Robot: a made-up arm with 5 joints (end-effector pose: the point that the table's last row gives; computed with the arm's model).
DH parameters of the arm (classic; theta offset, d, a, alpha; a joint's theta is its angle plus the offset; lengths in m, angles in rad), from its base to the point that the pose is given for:
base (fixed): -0.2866 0 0.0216 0
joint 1: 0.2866 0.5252 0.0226 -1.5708
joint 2: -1.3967 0 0.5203 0
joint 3: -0.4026 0 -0.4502 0
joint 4: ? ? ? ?
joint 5: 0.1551 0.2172 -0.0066 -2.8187
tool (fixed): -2.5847 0.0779 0 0
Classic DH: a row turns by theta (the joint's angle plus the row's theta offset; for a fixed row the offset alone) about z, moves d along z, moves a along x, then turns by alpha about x.
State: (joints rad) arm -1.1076 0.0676 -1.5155 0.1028 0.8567
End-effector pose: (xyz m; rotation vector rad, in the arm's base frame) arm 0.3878 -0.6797 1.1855 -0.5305 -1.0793 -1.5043
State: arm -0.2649 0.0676 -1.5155 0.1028 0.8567
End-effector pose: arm 0.7678 -0.1804 1.1855 -0.0392 -1.1056 -0.7587
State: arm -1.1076 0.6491 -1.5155 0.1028 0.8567
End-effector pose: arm 0.4952 -0.8947 0.6683 -0.3440 -0.4589 -1.5888
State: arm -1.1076 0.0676 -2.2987 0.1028 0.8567
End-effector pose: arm 0.2582 -0.4203 1.5774 -0.7552 -1.9005 -1.2151
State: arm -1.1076 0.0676 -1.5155 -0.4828 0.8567
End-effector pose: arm 0.3484 -0.6009 1.2625 -0.7021 -1.6965 -1.3086
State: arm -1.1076 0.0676 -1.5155 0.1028 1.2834
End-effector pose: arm 0.3782 -0.6847 1.1864 -0.1763 -1.1924 -1.8133
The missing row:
joint 4: -1.3422 0.0199 -0.1189 1.5708
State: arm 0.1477 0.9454 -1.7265 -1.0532 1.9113
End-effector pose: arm 0.9843 0.1396 0.6826 1.2689 -1.0170 -0.9336
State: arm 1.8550 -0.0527 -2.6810 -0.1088 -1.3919
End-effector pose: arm -0.0443 0.0945 1.6504 0.0692 -3.0382 0.0307
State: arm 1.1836 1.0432 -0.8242 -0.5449 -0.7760
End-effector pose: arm 0.2312 0.6262 0.1545 -0.3269 -0.6441 2.2393
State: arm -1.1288 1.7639 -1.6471 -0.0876 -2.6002
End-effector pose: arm 0.3043 -0.5934 -0.2551 -0.3183 -0.1548 1.8531
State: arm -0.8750 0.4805 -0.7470 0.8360 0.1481
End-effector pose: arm 0.4292 -0.4305 0.3496 0.1004 0.7278 -0.5054
